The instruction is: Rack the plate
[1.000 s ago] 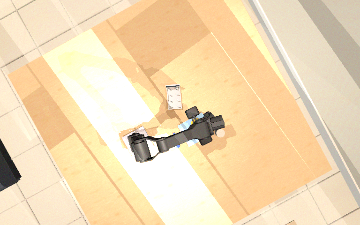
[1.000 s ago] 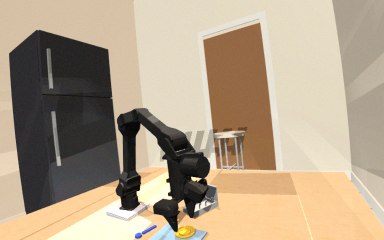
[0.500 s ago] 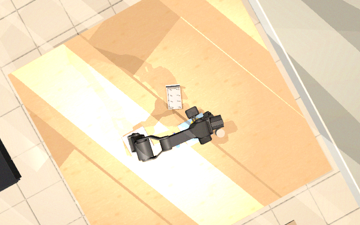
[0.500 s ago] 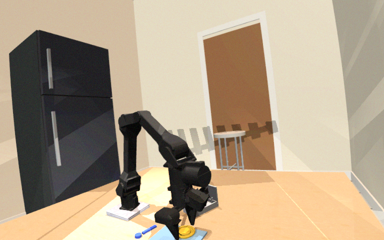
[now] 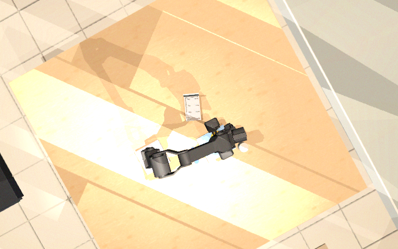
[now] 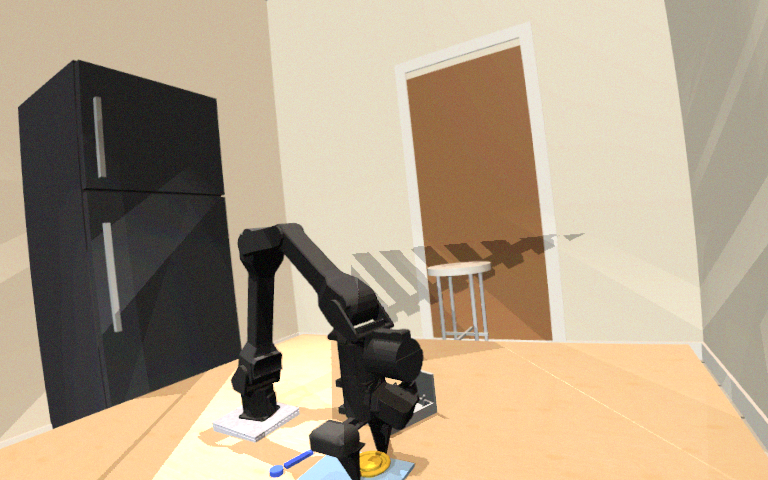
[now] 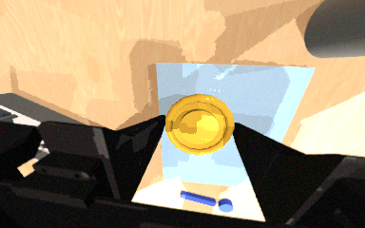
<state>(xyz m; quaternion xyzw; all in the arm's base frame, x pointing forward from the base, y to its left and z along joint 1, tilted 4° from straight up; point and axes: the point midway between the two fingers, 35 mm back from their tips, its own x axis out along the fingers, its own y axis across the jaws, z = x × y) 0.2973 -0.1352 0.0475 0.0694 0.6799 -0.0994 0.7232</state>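
Now: gripper tip 20 mm past the light blue mat, 20 mm to the left of it and 10 mm above it. The rest, counted from my gripper tip: plate 10 mm above; then dish rack 190 mm to the left, 10 mm above.
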